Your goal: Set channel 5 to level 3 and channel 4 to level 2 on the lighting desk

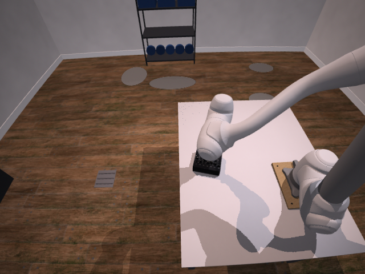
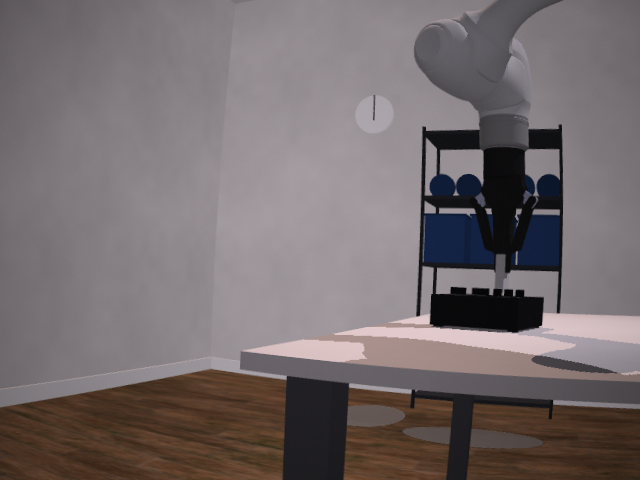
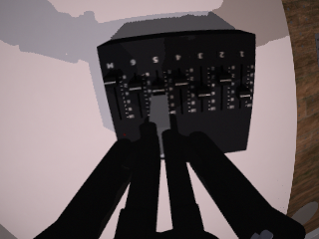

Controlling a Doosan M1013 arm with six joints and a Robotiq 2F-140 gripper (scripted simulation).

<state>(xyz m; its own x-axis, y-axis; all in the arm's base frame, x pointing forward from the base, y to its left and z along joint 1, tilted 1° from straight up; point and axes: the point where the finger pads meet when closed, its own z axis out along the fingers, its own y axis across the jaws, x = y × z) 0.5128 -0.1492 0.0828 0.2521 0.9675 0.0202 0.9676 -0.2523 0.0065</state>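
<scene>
The fader cap is 30 mm below my hand, 30 mm ahead of it and 20 mm to the left of it.
</scene>
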